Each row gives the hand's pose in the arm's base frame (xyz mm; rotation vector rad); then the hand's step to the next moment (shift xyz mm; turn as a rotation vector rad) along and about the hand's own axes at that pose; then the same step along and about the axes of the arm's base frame.
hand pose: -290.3 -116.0 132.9 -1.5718 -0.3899 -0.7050
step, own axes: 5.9 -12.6 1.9 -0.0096 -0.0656 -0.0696
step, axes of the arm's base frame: -3.1 2.6 13.4 -0.0627 -0.0577 0.0445
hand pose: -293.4 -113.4 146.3 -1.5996 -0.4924 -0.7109
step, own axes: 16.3 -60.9 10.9 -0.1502 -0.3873 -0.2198
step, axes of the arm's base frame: -27.6 18.8 54.6 -0.4060 -0.1445 0.1876
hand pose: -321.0 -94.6 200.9 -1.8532 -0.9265 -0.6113
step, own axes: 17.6 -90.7 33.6 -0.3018 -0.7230 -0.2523
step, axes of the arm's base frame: -62.2 60.7 46.0 -0.7671 -0.1344 0.2663
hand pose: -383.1 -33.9 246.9 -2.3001 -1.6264 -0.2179
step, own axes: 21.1 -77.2 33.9 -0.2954 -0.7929 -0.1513
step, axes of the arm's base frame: -67.1 53.8 -12.6 -0.8362 -0.0731 0.1850
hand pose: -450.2 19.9 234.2 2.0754 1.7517 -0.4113
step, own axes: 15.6 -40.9 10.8 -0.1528 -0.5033 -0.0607
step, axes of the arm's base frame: -37.2 14.2 -21.1 -0.5237 -0.0330 0.0703
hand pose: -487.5 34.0 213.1 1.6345 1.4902 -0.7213
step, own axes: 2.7 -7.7 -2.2 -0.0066 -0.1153 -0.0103
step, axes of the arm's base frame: -7.4 3.3 -2.5 -0.1155 0.0045 -0.0095
